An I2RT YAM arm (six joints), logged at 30 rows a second.
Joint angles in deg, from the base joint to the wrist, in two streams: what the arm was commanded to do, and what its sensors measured. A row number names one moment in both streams.
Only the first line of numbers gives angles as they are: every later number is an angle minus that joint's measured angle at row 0.
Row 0, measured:
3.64 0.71 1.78 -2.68 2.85 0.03
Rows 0 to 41, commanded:
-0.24 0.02 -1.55 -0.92 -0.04 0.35
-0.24 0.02 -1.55 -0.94 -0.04 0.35
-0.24 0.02 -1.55 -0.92 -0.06 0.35
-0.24 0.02 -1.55 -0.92 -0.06 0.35
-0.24 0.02 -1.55 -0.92 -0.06 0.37
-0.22 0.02 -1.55 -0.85 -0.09 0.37
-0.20 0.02 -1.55 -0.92 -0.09 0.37
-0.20 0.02 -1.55 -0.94 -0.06 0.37
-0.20 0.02 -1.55 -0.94 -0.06 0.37
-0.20 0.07 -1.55 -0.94 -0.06 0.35
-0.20 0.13 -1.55 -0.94 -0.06 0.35
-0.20 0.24 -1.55 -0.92 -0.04 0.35
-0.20 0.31 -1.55 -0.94 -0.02 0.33
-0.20 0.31 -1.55 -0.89 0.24 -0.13
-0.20 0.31 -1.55 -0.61 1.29 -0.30
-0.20 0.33 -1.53 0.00 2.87 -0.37
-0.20 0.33 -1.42 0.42 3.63 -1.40
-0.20 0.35 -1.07 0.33 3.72 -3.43
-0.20 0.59 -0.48 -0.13 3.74 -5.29
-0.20 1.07 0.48 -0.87 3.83 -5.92
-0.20 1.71 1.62 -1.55 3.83 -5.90
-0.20 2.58 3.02 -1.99 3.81 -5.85
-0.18 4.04 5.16 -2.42 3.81 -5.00
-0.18 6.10 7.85 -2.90 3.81 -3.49
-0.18 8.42 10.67 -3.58 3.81 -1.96
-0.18 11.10 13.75 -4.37 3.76 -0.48
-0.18 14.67 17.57 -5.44 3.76 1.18
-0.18 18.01 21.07 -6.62 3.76 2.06
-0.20 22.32 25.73 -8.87 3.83 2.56
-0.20 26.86 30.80 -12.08 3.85 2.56
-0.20 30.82 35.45 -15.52 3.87 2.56
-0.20 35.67 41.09 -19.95 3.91 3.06
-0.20 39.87 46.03 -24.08 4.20 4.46
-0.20 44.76 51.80 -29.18 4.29 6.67
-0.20 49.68 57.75 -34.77 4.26 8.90
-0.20 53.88 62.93 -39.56 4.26 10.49
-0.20 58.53 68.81 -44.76 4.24 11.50
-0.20 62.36 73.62 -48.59 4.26 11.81
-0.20 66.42 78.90 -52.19 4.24 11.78
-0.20 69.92 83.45 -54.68 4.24 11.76
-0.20 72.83 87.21 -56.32 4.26 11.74
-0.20 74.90 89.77 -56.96 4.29 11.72
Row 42, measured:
0.00 69.44 81.86 -54.71 3.46 9.14
